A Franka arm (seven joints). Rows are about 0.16 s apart.
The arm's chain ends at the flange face. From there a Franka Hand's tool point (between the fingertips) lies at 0.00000 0.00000 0.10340 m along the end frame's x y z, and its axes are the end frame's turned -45 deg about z.
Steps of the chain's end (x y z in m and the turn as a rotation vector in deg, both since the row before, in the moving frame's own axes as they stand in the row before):
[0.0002, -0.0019, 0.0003, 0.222, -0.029, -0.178]
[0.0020, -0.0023, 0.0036, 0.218, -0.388, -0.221]
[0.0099, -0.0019, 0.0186, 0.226, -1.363, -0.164]
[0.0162, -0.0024, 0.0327, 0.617, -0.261, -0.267]
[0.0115, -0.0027, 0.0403, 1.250, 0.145, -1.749]
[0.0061, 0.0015, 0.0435, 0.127, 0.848, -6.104]
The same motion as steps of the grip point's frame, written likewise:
[0.0017, -0.0015, 0.0003, 0.177, 0.136, -0.178]
[0.0028, -0.0010, 0.0036, 0.429, -0.120, -0.221]
[0.0069, 0.0036, 0.0186, 1.124, -0.804, -0.164]
[0.0136, 0.0086, 0.0327, 0.621, 0.252, -0.267]
[0.0118, 0.0048, 0.0403, 0.781, 0.986, -1.749]
[0.0045, 0.0062, 0.0435, -0.510, 0.689, -6.104]

